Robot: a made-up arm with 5 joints.
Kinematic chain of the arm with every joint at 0, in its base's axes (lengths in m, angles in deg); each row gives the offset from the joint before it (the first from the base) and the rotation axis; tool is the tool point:
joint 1: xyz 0 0 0.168 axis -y
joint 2: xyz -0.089 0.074 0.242 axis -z
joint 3: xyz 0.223 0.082 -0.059 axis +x
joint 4: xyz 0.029 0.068 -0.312 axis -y
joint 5: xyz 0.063 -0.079 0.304 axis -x
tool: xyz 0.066 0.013 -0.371
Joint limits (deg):
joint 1: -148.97..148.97
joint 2: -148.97..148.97
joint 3: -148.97..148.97
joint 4: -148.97..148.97
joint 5: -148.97..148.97
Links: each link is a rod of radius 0.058 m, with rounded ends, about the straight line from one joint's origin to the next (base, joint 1, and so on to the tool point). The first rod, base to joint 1, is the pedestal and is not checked.
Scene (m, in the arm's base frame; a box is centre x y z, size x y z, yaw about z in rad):
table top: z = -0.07
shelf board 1: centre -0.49 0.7 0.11 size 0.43 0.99 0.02 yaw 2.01
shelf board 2: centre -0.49 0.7 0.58 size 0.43 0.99 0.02 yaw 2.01
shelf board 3: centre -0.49 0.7 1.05 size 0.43 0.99 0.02 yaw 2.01
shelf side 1: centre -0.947 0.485 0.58 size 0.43 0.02 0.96 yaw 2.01
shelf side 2: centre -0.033 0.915 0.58 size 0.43 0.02 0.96 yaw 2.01
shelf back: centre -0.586 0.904 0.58 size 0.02 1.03 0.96 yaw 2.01
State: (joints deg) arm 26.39 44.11 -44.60 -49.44 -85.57
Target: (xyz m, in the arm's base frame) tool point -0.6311 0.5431 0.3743
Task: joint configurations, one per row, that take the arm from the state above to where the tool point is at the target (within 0.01 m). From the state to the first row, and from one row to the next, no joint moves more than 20 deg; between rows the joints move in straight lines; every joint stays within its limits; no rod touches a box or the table.
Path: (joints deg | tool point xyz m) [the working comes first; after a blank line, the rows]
Joints at the target: -6.74 -101.72 10.52 -38.94 -95.40
Straight joint move there: touches shelf board 1, shelf side 2.

1: 19.49 32.80 -41.47 -29.59 -89.67 | 0.5170 0.0315 0.2112
2: 12.59 21.49 -38.35 -9.74 -93.76 | 0.4484 0.2532 0.2299
3: 5.70 10.19 -35.22 10.11 -97.86 | 0.2885 0.4255 0.2347
4: -1.20 -1.12 -32.10 29.96 -101.95 | 0.0714 0.5047 0.2430
5: -8.10 -12.43 -28.97 49.80 -106.05 | -0.1511 0.4765 0.2574
6: -11.78 -31.61 -29.19 43.66 -100.38 | -0.2212 0.4701 0.2746
7: -15.46 -50.78 -29.41 37.52 -94.72 | -0.2964 0.4465 0.2957
8: -19.15 -69.96 -29.63 31.37 -89.05 | -0.3714 0.4011 0.3211
9: -22.83 -89.13 -29.85 25.23 -83.38 | -0.4383 0.3317 0.3487
10: -26.51 -108.31 -30.07 19.08 -77.71 | -0.4888 0.2402 0.3743
11: -19.92 -106.11 -16.54 -0.26 -83.61 | -0.5435 0.3259 0.4132
12: -13.33 -103.92 -3.01 -19.60 -89.50 | -0.5887 0.4332 0.4149
13: -6.74 -101.72 10.52 -38.94 -95.40 | -0.6311 0.5431 0.3743

